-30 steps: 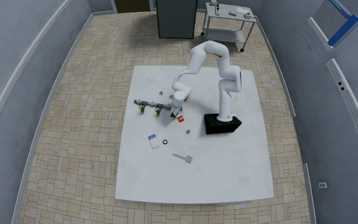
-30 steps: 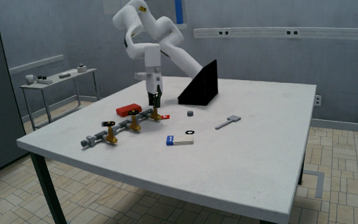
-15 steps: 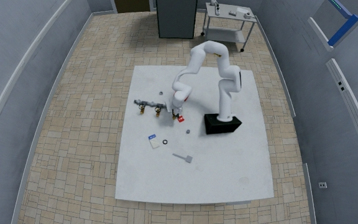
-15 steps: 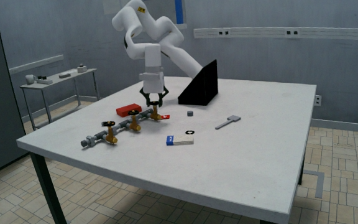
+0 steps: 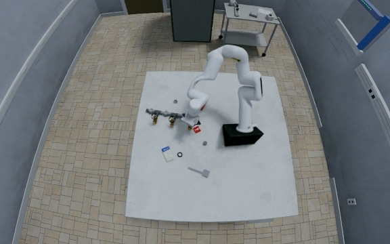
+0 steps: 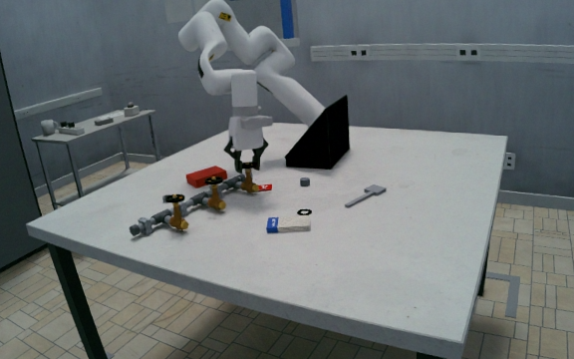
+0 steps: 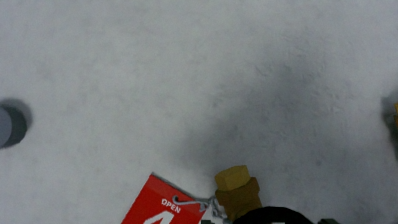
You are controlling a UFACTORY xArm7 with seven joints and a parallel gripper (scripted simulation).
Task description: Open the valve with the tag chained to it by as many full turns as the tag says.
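My hand is 90 mm above the red tag, 40 mm past it and 30 mm to the right of it. From my hand the other things lie so: white box 200 mm to the left, 190 mm ahead, 90 mm below; red block 210 mm to the right, 80 mm below, 80 mm behind; grey flat tool 360 mm to the left, 90 mm below, 30 mm behind.
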